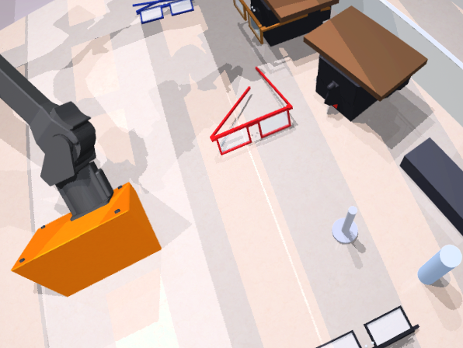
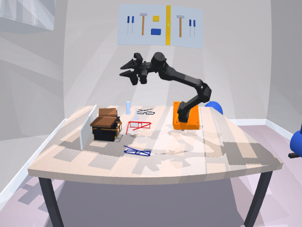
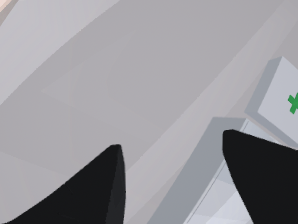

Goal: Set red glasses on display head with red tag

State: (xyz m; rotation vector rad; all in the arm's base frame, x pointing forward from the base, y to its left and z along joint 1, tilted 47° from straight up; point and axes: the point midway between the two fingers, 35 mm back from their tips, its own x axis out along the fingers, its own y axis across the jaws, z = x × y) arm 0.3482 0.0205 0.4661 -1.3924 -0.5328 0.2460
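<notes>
Right now my gripper tip is 10 mm past the peg stand, 550 mm to the left of it and 370 mm above it. Round my gripper tip: white panel: 240 mm ahead, 190 mm to the right, 340 mm below; then dark block: 170 mm ahead, 560 mm to the right, 380 mm below; then pale blue cylinder: 70 mm ahead, 660 mm to the right, 350 mm below.
</notes>
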